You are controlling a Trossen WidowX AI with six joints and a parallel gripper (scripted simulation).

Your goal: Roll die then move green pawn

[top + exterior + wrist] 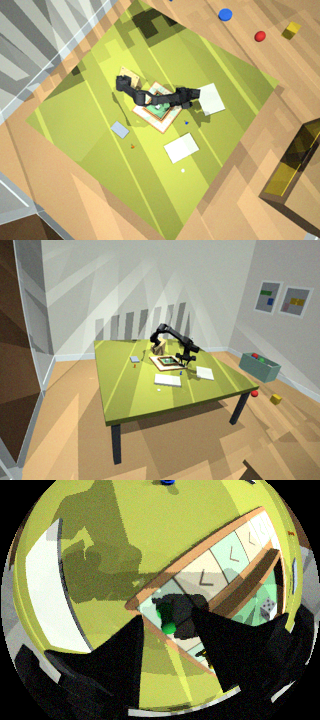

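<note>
My gripper tip is now right at the green pawn. From my gripper tip the other things lie so: grey die: 13 cm behind, 11 cm to the right; then blue pawn: 11 cm to the right, 10 cm ahead, 1 cm below; then orange pawn: 43 cm to the right, 15 cm behind, 1 cm below.
</note>
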